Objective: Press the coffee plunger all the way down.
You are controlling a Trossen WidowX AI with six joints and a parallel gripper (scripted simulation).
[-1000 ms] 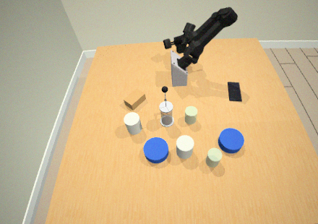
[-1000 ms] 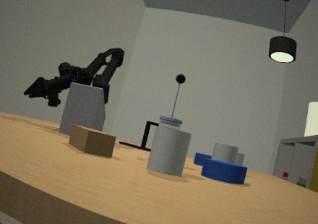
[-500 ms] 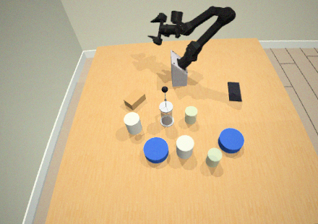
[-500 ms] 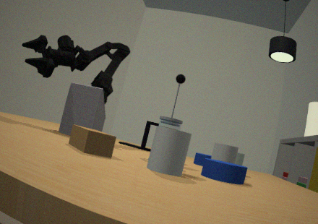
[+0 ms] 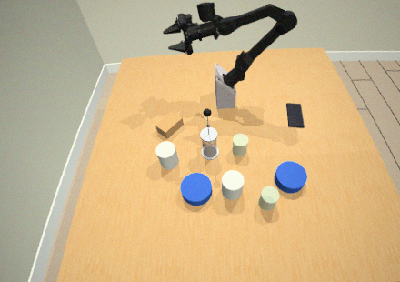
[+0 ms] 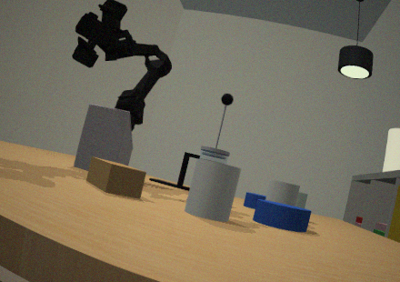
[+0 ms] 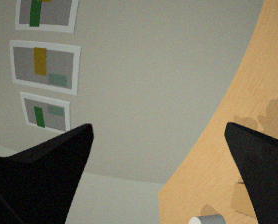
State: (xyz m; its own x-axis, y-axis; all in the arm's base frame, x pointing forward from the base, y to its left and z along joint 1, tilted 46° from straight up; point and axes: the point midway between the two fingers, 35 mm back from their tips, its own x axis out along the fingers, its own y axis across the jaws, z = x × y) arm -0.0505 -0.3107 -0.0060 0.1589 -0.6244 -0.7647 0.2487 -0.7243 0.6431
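The coffee press lies 320 mm ahead of my gripper tip, 140 mm to the left of it and 220 mm below it. From my gripper tip the other things lie so: black slab (170 mm ahead, 570 mm to the left, 340 mm below); then brown box (180 mm ahead, 30 mm to the right, 320 mm below).
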